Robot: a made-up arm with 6 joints.
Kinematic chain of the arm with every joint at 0, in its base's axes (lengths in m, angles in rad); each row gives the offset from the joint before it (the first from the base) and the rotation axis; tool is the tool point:
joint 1: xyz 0 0 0.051 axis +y
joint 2: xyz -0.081 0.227 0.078 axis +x
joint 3: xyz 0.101 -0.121 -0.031 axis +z
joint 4: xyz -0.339 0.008 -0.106 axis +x
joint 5: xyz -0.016 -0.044 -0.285 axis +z
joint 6: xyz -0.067 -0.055 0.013 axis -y
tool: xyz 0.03 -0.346 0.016
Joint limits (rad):
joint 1: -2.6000..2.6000
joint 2: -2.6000..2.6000
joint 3: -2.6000..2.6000
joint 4: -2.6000..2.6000
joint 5: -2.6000..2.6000
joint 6: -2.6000..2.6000
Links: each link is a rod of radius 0.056 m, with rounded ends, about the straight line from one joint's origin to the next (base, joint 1, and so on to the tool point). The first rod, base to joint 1, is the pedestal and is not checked.
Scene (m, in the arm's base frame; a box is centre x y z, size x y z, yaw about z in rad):
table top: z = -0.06
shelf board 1: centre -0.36 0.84 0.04 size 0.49 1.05 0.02 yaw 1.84
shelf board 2: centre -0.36 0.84 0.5 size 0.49 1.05 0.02 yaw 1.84
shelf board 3: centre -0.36 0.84 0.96 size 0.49 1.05 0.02 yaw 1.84
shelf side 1: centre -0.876 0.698 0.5 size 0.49 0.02 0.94 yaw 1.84
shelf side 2: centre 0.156 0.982 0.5 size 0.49 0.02 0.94 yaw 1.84
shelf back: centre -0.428 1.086 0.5 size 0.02 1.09 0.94 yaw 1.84
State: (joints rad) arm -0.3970 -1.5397 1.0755 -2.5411 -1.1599 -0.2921
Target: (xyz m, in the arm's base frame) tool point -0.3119 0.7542 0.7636
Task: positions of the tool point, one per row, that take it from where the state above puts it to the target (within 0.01 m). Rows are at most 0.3 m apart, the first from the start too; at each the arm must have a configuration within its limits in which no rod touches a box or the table.
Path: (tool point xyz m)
1: -0.4868 0.5707 0.7737
2: -0.3119 0.7542 0.7636

